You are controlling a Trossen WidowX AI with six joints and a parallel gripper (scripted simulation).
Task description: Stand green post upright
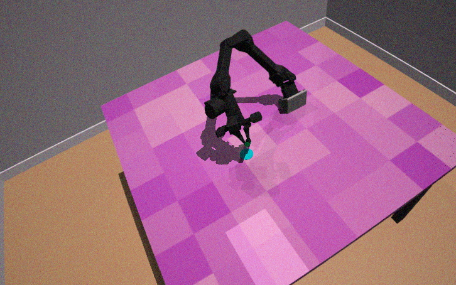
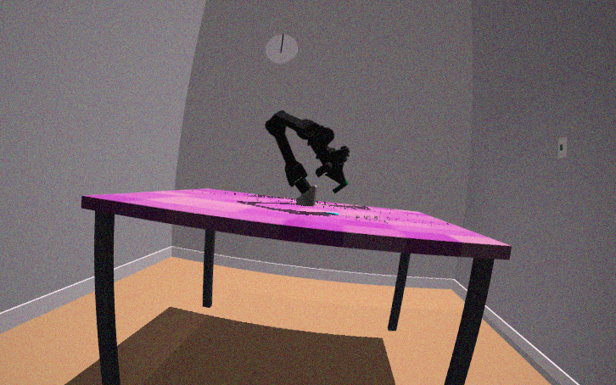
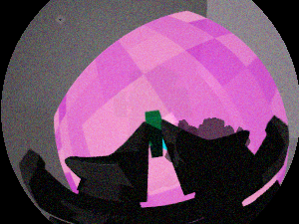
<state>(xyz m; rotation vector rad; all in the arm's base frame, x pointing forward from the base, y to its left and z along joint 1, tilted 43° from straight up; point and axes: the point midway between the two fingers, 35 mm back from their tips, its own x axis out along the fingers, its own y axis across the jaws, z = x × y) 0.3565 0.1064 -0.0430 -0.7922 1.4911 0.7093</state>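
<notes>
Now: gripper tip 1 cm to the left of the green post, 1 cm past it and 1 cm above it. Round my gripper tip: cyan circle: 12 cm below, 4 cm to the right, 1 cm behind.
</notes>
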